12 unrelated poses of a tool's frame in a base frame.
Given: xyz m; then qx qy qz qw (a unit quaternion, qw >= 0).
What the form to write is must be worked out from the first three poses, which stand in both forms.
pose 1, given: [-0.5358 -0.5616 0.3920 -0.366 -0.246 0.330 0.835]
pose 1, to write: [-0.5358 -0.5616 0.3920 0.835 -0.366 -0.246 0.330]
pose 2, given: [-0.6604 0.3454 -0.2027 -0.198 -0.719 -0.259 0.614]
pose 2, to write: [-0.6604 0.3454 -0.2027 0.614 -0.198 -0.719 -0.259]
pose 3, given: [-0.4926 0.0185 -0.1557 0.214 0.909 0.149 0.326]
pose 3, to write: [-0.4926 0.0185 -0.1557 0.326 0.214 0.909 0.149]
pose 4, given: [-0.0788 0.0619 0.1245 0.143 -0.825 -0.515 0.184]
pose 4, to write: [-0.0788 0.0619 0.1245 0.184 0.143 -0.825 -0.515]
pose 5, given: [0.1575 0.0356 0.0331 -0.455 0.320 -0.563 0.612]
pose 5, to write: [0.1575 0.0356 0.0331 0.612 -0.455 0.320 -0.563]
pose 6, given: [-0.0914 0.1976 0.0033 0.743 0.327 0.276 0.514]
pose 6, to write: [-0.0914 0.1976 0.0033 0.514 0.743 0.327 0.276]
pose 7, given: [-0.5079 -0.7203 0.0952 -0.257 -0.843 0.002 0.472]
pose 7, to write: [-0.5079 -0.7203 0.0952 0.472 -0.257 -0.843 0.002]
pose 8, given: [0.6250 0.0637 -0.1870 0.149 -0.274 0.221 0.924]
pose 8, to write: [0.6250 0.0637 -0.1870 0.924 0.149 -0.274 0.221]
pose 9, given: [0.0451 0.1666 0.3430 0.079 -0.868 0.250 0.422]
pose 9, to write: [0.0451 0.1666 0.3430 0.422 0.079 -0.868 0.250]
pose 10, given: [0.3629 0.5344 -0.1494 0.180 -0.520 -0.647 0.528]
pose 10, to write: [0.3629 0.5344 -0.1494 0.528 0.180 -0.520 -0.647]
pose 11, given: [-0.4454 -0.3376 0.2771 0.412 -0.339 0.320 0.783]
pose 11, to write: [-0.4454 -0.3376 0.2771 0.783 0.412 -0.339 0.320]
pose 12, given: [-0.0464 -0.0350 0.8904 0.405 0.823 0.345 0.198]
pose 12, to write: [-0.0464 -0.0350 0.8904 0.198 0.405 0.823 0.345]
